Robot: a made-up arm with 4 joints.
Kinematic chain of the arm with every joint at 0, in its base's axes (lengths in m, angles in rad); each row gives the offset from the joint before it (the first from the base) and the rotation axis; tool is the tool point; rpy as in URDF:
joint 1: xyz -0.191 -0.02 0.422 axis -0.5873 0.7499 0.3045
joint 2: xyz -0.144 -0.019 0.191 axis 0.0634 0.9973 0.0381
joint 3: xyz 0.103 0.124 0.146 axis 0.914 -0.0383 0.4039
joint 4: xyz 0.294 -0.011 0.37 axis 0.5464 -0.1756 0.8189
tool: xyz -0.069 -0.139 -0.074 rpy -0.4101 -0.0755 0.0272
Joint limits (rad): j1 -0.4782..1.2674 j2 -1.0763..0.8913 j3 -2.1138..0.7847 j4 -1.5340..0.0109
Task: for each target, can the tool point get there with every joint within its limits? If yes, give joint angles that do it. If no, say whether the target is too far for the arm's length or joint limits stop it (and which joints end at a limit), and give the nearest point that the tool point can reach.
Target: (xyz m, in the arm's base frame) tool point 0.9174 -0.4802 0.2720
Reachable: no: too far | nearest point 0.2524 -0.0110 0.4478 | short by 0.833 m
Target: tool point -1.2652 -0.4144 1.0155
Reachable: no: too far | nearest point -0.8440 -0.1581 0.8305 | short by 0.527 m
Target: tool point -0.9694 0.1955 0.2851
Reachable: no: joint limits stop it (at a limit: joint 1, joint 2) | nearest point -0.8817 0.0135 0.8657 | short by 0.615 m
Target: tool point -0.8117 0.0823 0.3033
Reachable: no: joint limits stop it (at a limit: joint 1, joint 2, joint 3, joint 4) | nearest point -0.3401 0.1860 0.0807 | short by 0.532 m
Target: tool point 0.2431 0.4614 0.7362
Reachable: yes | joints 1.0033 0.0234 -0.1003 -0.9610
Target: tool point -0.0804 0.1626 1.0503
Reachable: yes | joints -0.3456 0.0303 -1.8192 -0.1607
